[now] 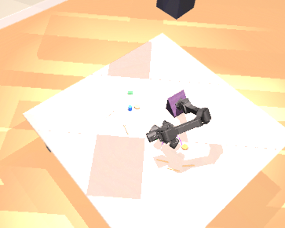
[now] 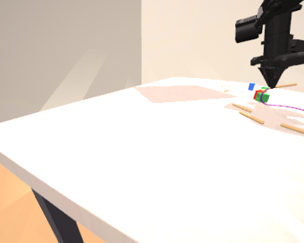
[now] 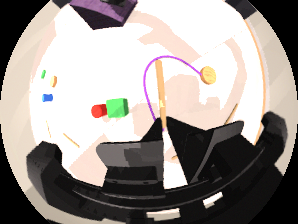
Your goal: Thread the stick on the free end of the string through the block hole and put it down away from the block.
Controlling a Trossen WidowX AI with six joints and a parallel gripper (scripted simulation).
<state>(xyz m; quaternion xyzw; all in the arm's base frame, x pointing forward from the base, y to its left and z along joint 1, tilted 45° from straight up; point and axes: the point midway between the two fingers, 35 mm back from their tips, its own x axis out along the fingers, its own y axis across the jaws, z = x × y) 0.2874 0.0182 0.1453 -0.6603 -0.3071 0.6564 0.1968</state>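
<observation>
The green cube lies 7 cm to the right of my gripper tip, 5 cm below it and 1 cm behind it. Round my gripper tip: round wooden button (11 cm to the left, 9 cm behind, 5 cm below); thin wooden stick (1 cm behind, 1 cm above); red piece (11 cm to the right, 4 cm below).
</observation>
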